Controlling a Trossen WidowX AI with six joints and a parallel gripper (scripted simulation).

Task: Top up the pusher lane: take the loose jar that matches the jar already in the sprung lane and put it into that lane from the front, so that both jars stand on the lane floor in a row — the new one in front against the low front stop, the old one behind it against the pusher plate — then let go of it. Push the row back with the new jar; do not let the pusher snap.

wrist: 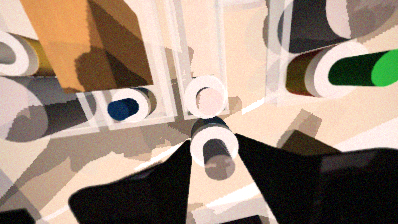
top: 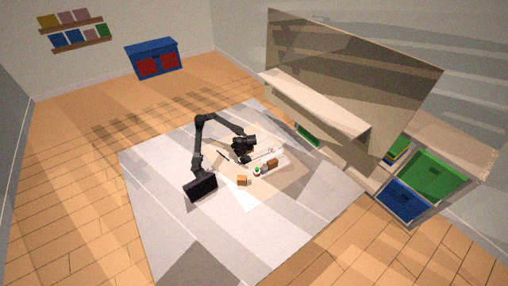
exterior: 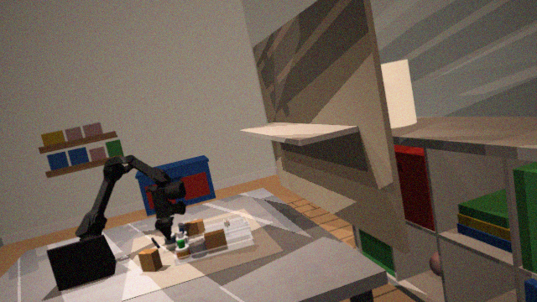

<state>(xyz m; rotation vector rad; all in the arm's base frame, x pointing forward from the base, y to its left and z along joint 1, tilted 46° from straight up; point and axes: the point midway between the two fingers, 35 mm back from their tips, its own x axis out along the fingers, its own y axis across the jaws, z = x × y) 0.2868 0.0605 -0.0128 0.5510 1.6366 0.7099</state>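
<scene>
My gripper tip is now 100 mm short of the beige mat, 10 mm to the right of it and 50 mm above it. Round my gripper tip: clear rack: 200 mm ahead, 20 mm to the right, 30 mm below; then thin black stick: 90 mm behind, 140 mm to the left, 50 mm below; then white shelf: 550 mm ahead, 60 mm to the left, 310 mm above.
</scene>
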